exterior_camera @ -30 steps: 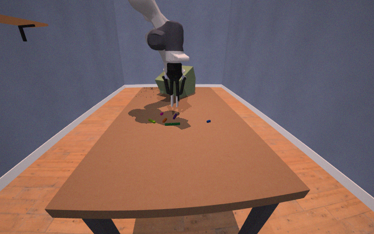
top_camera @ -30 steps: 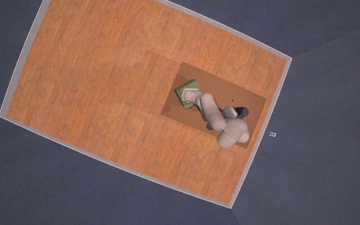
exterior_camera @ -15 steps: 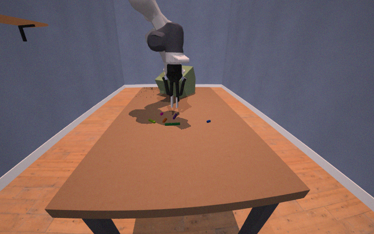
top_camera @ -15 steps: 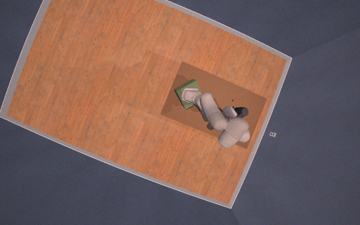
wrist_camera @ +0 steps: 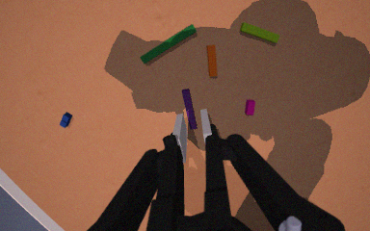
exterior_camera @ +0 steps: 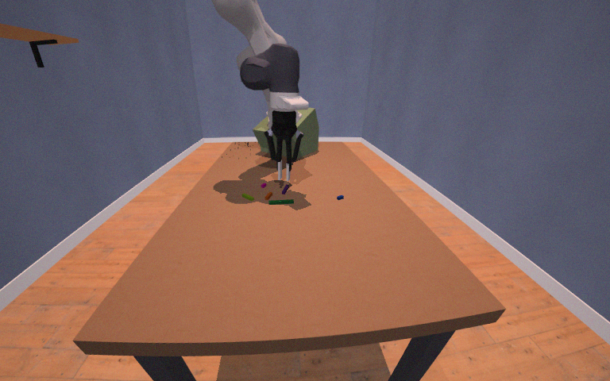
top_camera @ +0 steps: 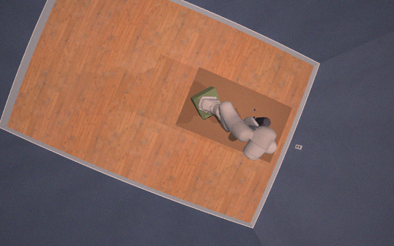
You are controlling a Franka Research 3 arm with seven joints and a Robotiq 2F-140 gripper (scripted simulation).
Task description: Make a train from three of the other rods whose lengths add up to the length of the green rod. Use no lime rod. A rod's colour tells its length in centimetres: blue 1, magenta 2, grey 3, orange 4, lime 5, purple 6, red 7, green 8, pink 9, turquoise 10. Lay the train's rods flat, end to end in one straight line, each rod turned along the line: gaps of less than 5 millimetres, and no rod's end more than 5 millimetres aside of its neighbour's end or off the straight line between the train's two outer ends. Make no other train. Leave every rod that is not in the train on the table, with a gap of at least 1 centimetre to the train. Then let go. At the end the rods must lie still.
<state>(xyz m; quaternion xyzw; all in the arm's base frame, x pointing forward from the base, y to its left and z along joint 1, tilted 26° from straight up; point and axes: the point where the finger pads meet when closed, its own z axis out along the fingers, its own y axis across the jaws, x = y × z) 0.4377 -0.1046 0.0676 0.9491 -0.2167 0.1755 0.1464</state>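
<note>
The purple rod is 7 cm below my hand. Also, from my hand: green rod: 9 cm ahead, 7 cm below, 4 cm to the right; orange rod: 7 cm to the right, 7 cm below, 4 cm ahead; magenta rod: 7 cm to the right, 7 cm below, 5 cm behind.
</note>
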